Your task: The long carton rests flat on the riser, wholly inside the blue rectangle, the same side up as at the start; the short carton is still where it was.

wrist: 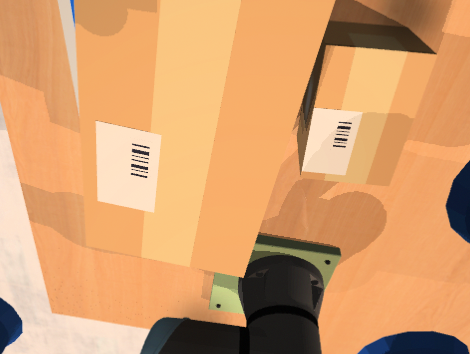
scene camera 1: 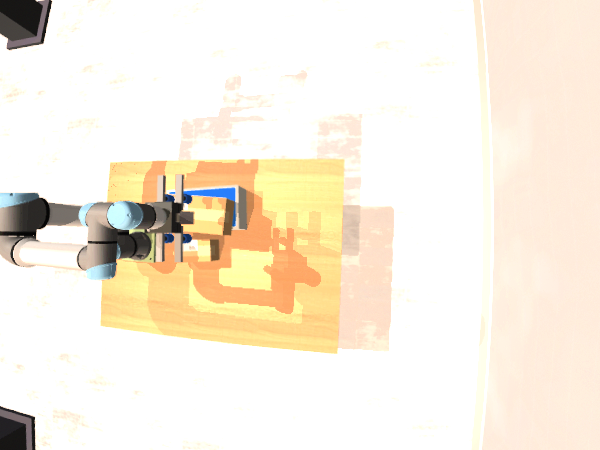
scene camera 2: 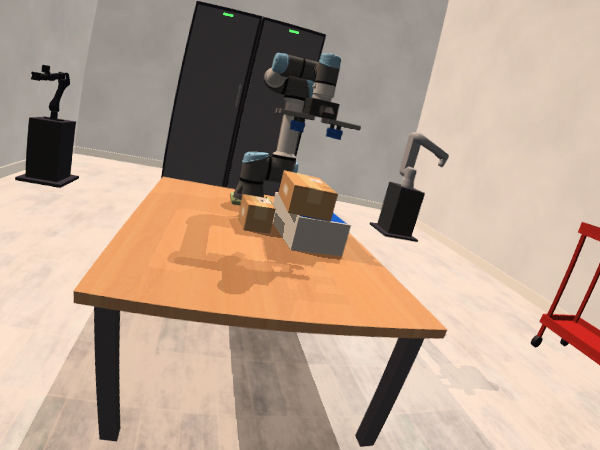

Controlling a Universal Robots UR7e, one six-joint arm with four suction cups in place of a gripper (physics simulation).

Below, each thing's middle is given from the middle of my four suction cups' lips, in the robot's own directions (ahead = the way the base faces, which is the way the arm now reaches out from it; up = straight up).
Scene:
The long carton (scene camera 2: 304, 195) is 240 mm below my suction cup, 60 mm behind it and 30 mm to the left of it. From my suction cup the other things lie so: riser (scene camera 2: 301, 233) 350 mm below, 70 mm to the left, 60 mm behind; then short carton (scene camera 2: 256, 214) 360 mm below, 130 mm to the right, 90 mm behind.

